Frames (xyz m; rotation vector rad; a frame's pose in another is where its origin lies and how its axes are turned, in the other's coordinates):
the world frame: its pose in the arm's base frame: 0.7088 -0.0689 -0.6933 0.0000 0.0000 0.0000
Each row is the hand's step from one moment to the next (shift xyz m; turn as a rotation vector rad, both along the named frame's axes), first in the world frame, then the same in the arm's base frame.
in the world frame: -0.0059 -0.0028 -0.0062 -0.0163 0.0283 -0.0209
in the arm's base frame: -0.0059 -0.0028 -0.0062 -0.0163 0.0283 -0.0209
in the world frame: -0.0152 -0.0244 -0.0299 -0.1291 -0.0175 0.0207
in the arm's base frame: -0.0152 -0.0244 -0.0299 -0.1291 -0.0175 0.0207
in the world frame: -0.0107 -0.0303 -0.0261 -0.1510 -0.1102 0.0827
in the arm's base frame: -0.0107 -0.0303 -0.0261 -0.1510 -0.1102 0.0827
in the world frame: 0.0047 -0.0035 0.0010 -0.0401 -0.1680 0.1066
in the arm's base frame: 0.0047 -0.0035 0.0010 -0.0401 -0.1680 0.1066
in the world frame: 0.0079 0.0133 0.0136 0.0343 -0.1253 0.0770
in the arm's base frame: 0.0079 0.0133 0.0136 0.0343 -0.1253 0.0770
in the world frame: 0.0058 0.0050 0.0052 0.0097 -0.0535 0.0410
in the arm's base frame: 0.0058 0.0050 0.0052 0.0097 -0.0535 0.0410
